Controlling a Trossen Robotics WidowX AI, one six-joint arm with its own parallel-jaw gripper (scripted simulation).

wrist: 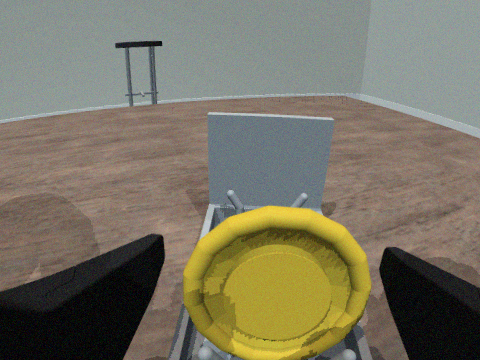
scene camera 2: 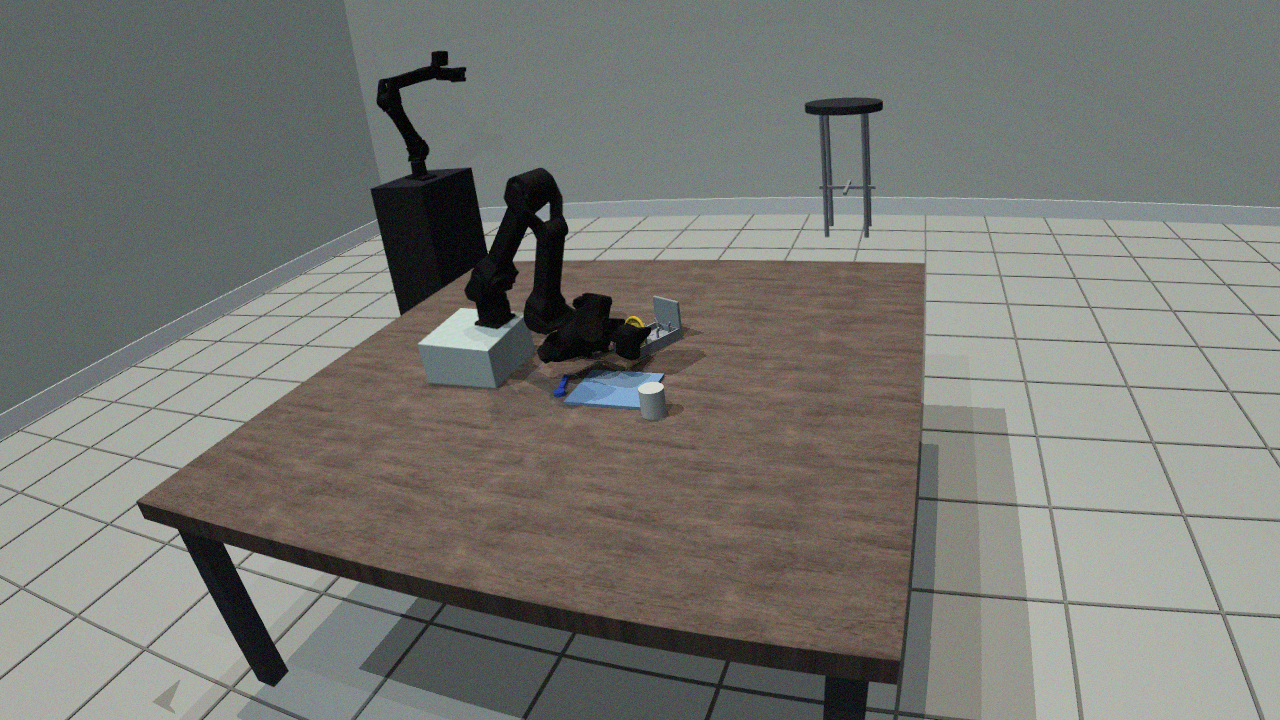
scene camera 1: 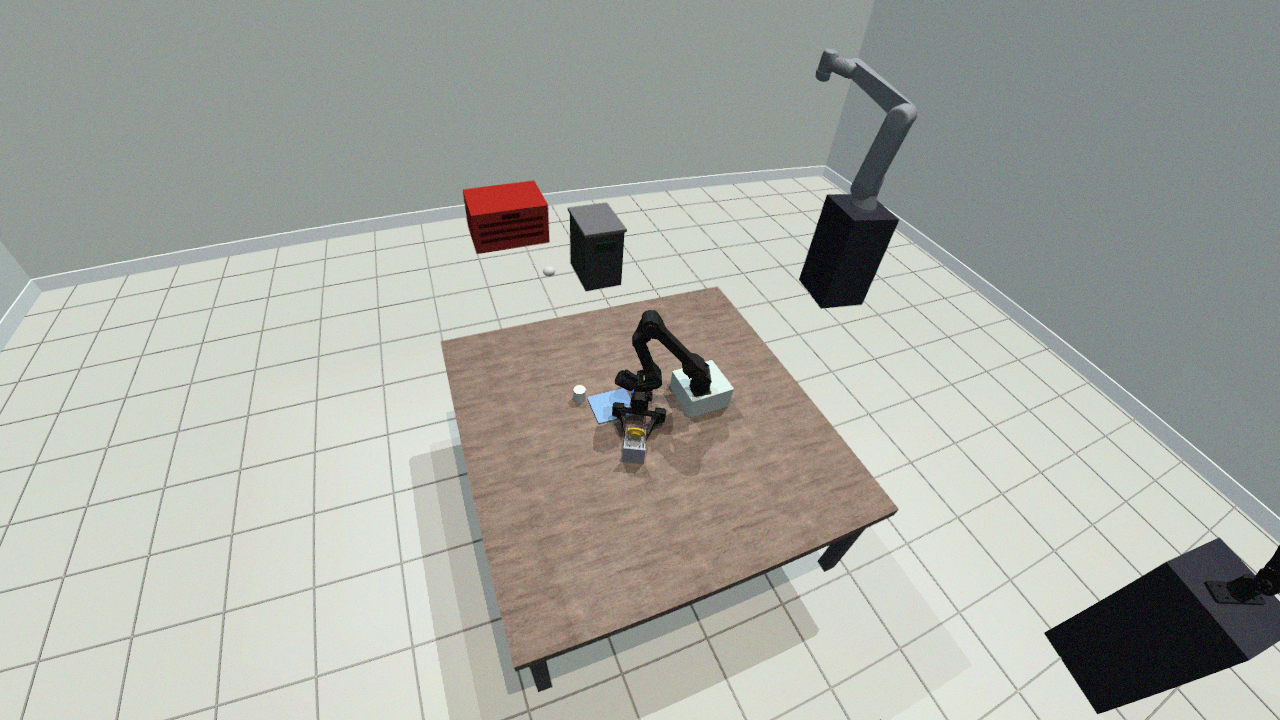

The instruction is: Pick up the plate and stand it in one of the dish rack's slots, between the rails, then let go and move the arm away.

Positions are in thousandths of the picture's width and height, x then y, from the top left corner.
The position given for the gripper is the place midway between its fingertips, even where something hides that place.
Labels:
The gripper shows in the wrist view (570,707), in scene camera 2 (498,452) and in scene camera 1 (497,602).

